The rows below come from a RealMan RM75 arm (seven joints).
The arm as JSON. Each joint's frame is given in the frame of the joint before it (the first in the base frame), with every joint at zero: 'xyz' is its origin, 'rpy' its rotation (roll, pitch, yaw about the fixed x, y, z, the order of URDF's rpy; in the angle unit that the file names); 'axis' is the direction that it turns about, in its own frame. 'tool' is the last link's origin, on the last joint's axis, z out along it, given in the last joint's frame.
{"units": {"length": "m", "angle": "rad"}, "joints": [
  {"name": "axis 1", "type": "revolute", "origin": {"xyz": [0.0, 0.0, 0.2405], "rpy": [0.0, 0.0, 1.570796]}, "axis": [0.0, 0.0, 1.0]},
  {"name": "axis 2", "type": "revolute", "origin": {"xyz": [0.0, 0.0, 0.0], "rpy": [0.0, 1.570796, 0.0]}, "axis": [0.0, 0.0, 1.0]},
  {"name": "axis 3", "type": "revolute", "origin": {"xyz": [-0.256, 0.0, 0.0], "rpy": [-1.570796, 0.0, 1.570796]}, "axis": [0.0, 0.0, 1.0]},
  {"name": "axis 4", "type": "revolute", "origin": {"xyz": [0.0, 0.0, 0.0], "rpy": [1.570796, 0.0, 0.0]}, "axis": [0.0, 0.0, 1.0]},
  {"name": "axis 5", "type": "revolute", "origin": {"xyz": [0.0, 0.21, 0.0], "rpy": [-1.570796, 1.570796, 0.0]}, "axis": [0.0, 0.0, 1.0]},
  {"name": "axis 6", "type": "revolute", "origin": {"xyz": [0.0, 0.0, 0.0], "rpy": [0.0, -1.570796, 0.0]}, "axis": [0.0, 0.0, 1.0]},
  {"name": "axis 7", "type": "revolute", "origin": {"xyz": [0.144, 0.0, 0.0], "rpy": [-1.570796, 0.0, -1.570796]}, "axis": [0.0, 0.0, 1.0]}
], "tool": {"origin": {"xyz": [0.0, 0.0, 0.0], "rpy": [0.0, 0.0, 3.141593]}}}
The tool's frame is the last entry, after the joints.
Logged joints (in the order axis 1, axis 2, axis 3, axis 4, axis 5, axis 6, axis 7), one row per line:
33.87 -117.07 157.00 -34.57 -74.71 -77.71 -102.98
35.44 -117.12 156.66 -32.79 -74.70 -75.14 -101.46
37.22 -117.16 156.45 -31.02 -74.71 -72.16 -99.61
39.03 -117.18 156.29 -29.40 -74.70 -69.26 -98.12
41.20 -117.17 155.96 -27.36 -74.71 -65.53 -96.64
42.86 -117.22 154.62 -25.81 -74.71 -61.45 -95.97
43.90 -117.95 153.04 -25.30 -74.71 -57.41 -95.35
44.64 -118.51 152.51 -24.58 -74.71 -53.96 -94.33
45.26 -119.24 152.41 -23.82 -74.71 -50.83 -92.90
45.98 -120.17 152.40 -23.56 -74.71 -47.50 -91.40
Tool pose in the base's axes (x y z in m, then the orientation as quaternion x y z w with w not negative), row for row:
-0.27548 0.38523 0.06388 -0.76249 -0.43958 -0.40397 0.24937
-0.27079 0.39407 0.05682 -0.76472 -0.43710 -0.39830 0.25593
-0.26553 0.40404 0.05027 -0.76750 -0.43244 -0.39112 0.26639
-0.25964 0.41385 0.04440 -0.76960 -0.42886 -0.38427 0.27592
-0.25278 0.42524 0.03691 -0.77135 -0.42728 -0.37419 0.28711
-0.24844 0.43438 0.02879 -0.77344 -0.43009 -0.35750 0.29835
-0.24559 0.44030 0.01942 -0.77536 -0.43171 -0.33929 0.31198
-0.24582 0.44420 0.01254 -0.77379 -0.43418 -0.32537 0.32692
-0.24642 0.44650 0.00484 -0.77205 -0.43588 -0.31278 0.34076
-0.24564 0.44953 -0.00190 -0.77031 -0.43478 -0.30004 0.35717
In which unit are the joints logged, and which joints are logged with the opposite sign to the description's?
The joints are logged in degrees. Opposite sign: axis 1, axis 3, axis 6.
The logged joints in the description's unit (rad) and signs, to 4 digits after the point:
-0.5911 -2.0433 -2.7402 -0.6034 -1.3039 1.3563 -1.7973
-0.6185 -2.0441 -2.7342 -0.5723 -1.3038 1.3114 -1.7708
-0.6496 -2.0448 -2.7306 -0.5414 -1.3039 1.2594 -1.7385
-0.6812 -2.0452 -2.7278 -0.5131 -1.3038 1.2088 -1.7125
-0.7191 -2.0450 -2.7220 -0.4775 -1.3039 1.1437 -1.6867
-0.7480 -2.0459 -2.6986 -0.4505 -1.3039 1.0725 -1.6750
-0.7662 -2.0586 -2.6711 -0.4416 -1.3039 1.0020 -1.6642
-0.7791 -2.0684 -2.6618 -0.4290 -1.3039 0.9418 -1.6464
-0.7899 -2.0811 -2.6601 -0.4157 -1.3039 0.8872 -1.6214
-0.8025 -2.0974 -2.6599 -0.4112 -1.3039 0.8290 -1.5952

